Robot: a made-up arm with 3 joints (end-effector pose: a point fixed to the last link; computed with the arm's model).
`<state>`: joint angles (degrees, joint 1 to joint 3).
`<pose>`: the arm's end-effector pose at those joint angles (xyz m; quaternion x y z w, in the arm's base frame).
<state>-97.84 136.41 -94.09</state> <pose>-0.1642 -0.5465 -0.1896 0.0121 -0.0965 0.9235 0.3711</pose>
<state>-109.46 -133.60 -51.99</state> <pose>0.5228 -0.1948 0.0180 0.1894 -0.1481 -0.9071 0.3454</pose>
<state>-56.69 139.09 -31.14</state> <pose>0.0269 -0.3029 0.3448 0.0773 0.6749 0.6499 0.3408</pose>
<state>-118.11 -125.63 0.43</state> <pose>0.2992 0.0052 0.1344 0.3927 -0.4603 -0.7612 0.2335</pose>
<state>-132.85 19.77 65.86</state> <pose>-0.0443 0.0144 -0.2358 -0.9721 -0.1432 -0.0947 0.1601</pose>
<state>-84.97 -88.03 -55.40</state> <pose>0.5236 0.1505 0.0615 0.1835 -0.2355 -0.6537 0.6953</pose>
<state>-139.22 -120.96 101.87</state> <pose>0.1342 0.4307 -0.1040 -0.4244 0.8244 0.2786 0.2504</pose>
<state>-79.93 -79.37 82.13</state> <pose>-0.0401 0.0542 -0.2719 0.7602 -0.6384 0.0123 0.1200</pose>
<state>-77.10 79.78 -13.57</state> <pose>-0.1430 -0.1695 0.1828 0.4039 0.4508 0.4561 0.6524</pose>
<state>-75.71 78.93 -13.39</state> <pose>-0.1440 -0.1638 0.1860 0.3995 0.4530 0.4459 0.6606</pose>
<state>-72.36 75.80 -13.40</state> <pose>-0.1513 -0.1449 0.1914 0.3883 0.4501 0.4180 0.6869</pose>
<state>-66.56 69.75 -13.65</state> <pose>-0.1647 -0.1083 0.1949 0.3655 0.4373 0.3683 0.7345</pose>
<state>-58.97 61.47 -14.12</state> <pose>-0.1787 -0.0585 0.1881 0.3279 0.4106 0.3043 0.7945</pose>
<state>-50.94 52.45 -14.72</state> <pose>-0.1876 -0.0075 0.1669 0.2788 0.3713 0.2396 0.8526</pose>
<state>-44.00 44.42 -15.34</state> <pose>-0.1895 0.0321 0.1372 0.2291 0.3284 0.1871 0.8970</pose>
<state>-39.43 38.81 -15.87</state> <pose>-0.1875 0.0556 0.1116 0.1926 0.2943 0.1542 0.9233</pose>
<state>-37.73 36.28 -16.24</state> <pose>-0.1860 0.0651 0.0989 0.1772 0.2774 0.1413 0.9336</pose>
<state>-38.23 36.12 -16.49</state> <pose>-0.1867 0.0662 0.0979 0.1793 0.2753 0.1425 0.9337</pose>
